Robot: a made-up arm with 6 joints. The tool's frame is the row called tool. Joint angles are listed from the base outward.
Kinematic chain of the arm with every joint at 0, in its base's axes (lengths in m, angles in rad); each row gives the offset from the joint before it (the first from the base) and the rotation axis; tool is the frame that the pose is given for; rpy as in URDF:
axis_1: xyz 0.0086 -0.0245 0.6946 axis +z
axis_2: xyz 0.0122 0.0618 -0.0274 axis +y
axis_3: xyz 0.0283 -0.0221 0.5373 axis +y
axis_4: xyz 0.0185 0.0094 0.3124 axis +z
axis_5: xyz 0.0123 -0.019 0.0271 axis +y
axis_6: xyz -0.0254 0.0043 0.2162 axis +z
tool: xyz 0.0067 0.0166 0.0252 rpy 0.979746 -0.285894 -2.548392
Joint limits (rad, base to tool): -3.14..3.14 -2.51..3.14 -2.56..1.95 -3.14..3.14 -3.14..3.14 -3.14..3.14
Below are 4 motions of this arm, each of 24 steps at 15 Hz.
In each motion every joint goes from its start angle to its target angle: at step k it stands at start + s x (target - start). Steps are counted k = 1, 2, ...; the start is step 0. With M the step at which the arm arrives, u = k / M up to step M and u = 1 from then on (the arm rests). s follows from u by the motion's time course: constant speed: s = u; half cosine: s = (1 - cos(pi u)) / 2; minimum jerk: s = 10 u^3 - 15 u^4 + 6 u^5.
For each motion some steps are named. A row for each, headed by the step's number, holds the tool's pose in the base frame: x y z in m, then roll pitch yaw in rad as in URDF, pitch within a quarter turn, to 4 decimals.
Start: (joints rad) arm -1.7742 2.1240 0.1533 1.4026 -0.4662 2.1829
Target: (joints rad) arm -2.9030 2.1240 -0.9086 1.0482 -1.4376 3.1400
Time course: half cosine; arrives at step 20
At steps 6, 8, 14, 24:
6: -0.4810 -0.7888 0.1254 2.6297 0.6890 -1.2776
8: -0.6155 -0.7007 0.2134 2.4458 0.4673 -1.6552
14: -0.8064 -0.2506 0.4663 2.1616 -0.4615 -2.4665
24: -0.7583 -0.0393 0.5445 2.0312 -0.9334 -2.7060

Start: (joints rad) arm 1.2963 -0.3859 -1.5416 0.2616 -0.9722 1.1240
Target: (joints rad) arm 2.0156 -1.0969 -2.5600 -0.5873 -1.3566 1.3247
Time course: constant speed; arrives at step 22
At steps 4, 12, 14, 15, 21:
4: -0.0786 -0.4585 0.7293 -2.0000 0.2261 -0.3463
12: -0.0525 -0.2863 0.6362 -1.1883 0.4263 0.3956
14: -0.0596 -0.2530 0.6407 -0.9824 0.3973 0.6085
15: -0.0643 -0.2395 0.6460 -0.8852 0.3703 0.7121
21: -0.0923 -0.2094 0.7064 -0.4210 0.0669 1.2505

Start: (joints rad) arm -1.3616 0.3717 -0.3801 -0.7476 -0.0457 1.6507
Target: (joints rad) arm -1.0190 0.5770 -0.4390 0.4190 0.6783 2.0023
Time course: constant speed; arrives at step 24
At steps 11, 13, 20, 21, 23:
11: 0.1671 -0.3568 1.7136 0.7420 -0.0342 -2.1175
13: 0.1897 -0.3803 1.7047 0.7069 0.0324 -1.9653
20: 0.2970 -0.4370 1.6624 0.6271 0.2854 -1.4488
21: 0.3149 -0.4408 1.6551 0.6212 0.3229 -1.3758
23: 0.3517 -0.4447 1.6397 0.6137 0.3984 -1.2293

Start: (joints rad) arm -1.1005 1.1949 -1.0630 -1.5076 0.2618 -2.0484
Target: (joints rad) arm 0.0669 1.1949 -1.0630 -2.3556 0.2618 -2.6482
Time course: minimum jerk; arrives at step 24
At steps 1, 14, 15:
1: 0.2649 -0.5587 1.4101 1.2658 -0.1744 -1.0050
14: 0.5447 -0.1969 1.4156 1.1391 -0.1163 -1.1522
15: 0.5566 -0.1473 1.4160 1.1265 -0.1161 -1.1691

